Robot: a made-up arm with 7 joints. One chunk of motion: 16 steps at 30 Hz.
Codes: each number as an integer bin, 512 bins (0 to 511) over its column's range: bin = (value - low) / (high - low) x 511, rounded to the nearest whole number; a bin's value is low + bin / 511 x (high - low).
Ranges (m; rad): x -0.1..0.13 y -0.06..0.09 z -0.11..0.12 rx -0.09..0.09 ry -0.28..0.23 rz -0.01..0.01
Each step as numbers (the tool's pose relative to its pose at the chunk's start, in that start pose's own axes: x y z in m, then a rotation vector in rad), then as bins.
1 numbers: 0.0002 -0.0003 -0.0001 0.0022 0.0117 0.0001
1 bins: 223 203 244 262 292 258
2 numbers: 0.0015 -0.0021 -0.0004 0.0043 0.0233 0.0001
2 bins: 226 197 244 268 304 258
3 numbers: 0.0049 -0.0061 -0.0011 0.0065 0.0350 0.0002
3 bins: 233 184 242 274 316 261
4 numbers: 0.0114 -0.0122 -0.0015 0.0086 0.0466 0.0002
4 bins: 248 163 241 280 327 261
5 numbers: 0.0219 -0.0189 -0.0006 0.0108 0.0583 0.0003
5 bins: 271 140 243 286 339 263
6 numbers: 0.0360 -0.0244 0.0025 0.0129 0.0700 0.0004
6 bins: 302 121 250 292 351 266
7 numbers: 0.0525 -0.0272 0.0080 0.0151 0.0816 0.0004
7 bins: 339 112 262 298 362 266
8 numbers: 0.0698 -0.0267 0.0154 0.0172 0.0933 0.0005
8 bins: 377 113 279 304 374 268
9 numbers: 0.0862 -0.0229 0.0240 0.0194 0.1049 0.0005
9 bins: 414 126 298 311 386 268
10 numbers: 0.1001 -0.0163 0.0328 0.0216 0.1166 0.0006
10 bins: 445 149 317 317 397 271
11 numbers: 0.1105 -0.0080 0.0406 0.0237 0.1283 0.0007
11 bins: 468 177 335 323 409 273
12 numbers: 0.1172 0.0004 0.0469 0.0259 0.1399 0.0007
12 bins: 483 206 349 329 421 273
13 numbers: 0.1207 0.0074 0.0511 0.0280 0.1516 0.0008
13 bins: 490 230 358 335 432 276
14 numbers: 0.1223 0.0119 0.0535 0.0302 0.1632 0.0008
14 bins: 494 245 363 341 444 276
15 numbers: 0.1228 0.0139 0.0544 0.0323 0.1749 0.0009
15 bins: 495 252 365 347 456 278
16 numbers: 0.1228 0.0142 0.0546 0.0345 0.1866 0.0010
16 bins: 495 253 366 353 468 281
